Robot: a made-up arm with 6 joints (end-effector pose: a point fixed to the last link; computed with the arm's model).
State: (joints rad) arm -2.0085 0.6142 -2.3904 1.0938 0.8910 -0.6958
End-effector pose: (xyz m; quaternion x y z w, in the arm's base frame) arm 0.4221 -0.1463 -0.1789 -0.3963 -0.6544 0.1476 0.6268
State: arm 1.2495 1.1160 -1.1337 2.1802 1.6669 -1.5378
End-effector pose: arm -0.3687 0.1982 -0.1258 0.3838 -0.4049 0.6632 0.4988
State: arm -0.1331 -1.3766 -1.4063 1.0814 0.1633 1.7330
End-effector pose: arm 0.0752 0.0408 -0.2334 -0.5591 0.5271 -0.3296 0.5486
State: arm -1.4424 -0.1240 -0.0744 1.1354 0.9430 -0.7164
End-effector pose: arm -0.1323 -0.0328 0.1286 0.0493 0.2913 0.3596 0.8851
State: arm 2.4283 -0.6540 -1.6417 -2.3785 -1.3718 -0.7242
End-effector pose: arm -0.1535 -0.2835 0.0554 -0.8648 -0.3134 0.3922 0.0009
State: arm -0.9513 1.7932 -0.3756 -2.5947 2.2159 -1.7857
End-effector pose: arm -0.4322 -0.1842 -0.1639 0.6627 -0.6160 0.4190 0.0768
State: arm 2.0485 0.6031 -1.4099 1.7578 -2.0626 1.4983
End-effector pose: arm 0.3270 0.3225 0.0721 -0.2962 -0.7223 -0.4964 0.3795
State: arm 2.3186 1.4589 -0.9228 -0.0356 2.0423 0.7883
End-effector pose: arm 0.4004 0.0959 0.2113 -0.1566 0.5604 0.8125 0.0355
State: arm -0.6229 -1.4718 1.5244 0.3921 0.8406 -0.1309
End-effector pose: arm 0.2587 0.0193 0.3966 0.3174 0.8677 0.3342 0.1862
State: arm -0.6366 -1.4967 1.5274 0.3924 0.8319 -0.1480
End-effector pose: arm 0.2556 0.0295 0.3991 0.3034 0.8710 0.3380 0.1874
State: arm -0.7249 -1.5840 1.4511 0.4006 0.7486 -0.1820
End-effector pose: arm 0.2147 0.0448 0.4160 0.2211 0.8600 0.4160 0.1962
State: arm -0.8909 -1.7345 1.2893 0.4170 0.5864 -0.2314
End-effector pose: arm 0.1484 0.0261 0.4247 0.0800 0.7978 0.5723 0.1721
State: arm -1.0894 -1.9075 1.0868 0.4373 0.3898 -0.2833
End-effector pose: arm 0.1242 -0.0342 0.3900 -0.0519 0.6664 0.7402 0.0731
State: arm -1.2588 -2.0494 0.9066 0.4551 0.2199 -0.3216
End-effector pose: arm 0.1563 -0.0722 0.3217 0.1213 -0.5173 -0.8449 0.0622
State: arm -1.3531 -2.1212 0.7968 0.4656 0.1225 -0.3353
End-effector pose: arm 0.1874 -0.0760 0.2678 0.1408 -0.4208 -0.8832 0.1516
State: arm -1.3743 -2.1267 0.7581 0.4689 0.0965 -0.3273
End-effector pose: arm 0.1960 -0.0781 0.2498 0.1447 -0.3904 -0.8929 0.1711
